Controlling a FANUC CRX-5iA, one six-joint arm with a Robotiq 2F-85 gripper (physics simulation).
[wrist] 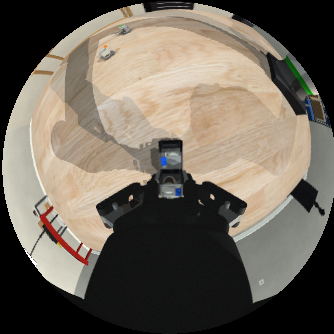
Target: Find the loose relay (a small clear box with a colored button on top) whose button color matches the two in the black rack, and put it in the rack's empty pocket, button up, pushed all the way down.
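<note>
My gripper (pixel 171 175) is shut on a clear relay (pixel 168 190) with a blue button, near the view's centre. The black rack (pixel 170 143) lies just beyond the fingertips, lined up with the gripper. Its far pocket holds a clear relay (pixel 173 159) with a blue button. The rack's nearer part is hidden behind the fingers and held relay, so its middle pocket and near relay cannot be made out. I cannot tell whether the held relay touches the rack. A relay with an orange button (pixel 106 53) and one with a green button (pixel 124 30) stand far off at upper left.
The robot's dark base mount (pixel 286 85) with a green ring (pixel 299 75) stands at the right edge of the wooden table (pixel 150 65). A blue bin (pixel 309 111) is beyond it. A red-framed cart (pixel 50 228) is at lower left, off the table. Arm shadows cross the table.
</note>
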